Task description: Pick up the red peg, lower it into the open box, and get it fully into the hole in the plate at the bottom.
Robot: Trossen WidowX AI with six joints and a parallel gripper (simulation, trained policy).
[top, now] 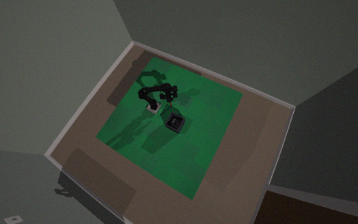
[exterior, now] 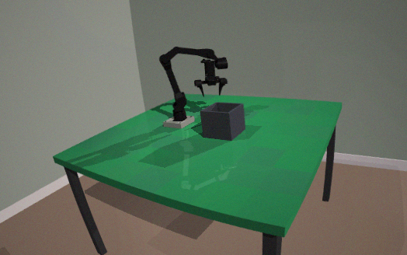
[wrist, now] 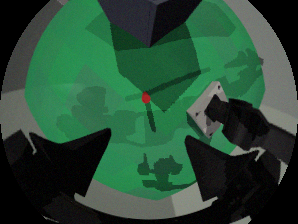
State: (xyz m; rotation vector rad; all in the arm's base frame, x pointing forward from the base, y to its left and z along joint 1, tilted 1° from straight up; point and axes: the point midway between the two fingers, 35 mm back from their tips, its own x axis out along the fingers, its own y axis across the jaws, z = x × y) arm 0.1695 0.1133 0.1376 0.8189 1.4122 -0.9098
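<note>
The red peg is 9 cm below my gripper tip, 3 cm to the right of it and 2 cm ahead of it. Round my gripper tip: grey plate (23 cm to the right, 14 cm ahead, 9 cm below).
</note>
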